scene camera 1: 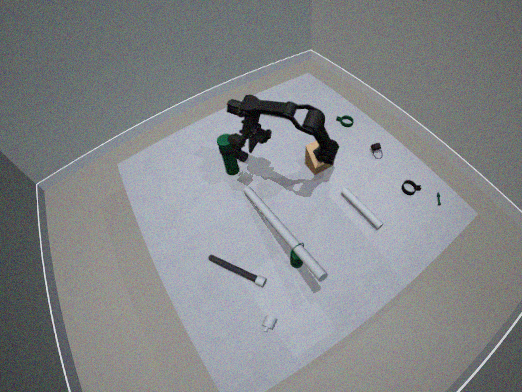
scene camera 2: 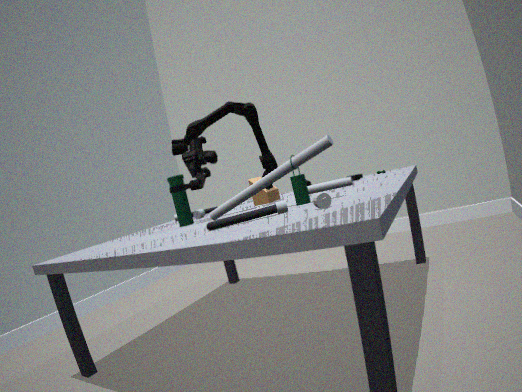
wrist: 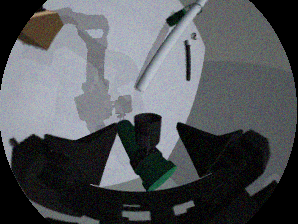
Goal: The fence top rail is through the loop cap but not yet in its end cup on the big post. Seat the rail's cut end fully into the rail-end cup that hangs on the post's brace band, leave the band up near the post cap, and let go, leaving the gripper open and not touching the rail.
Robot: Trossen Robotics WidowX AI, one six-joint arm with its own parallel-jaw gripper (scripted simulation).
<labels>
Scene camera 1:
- gripper: 243,155
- long white rail: 262,207
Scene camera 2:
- gripper: 198,182
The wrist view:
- gripper: 148,125
</labels>
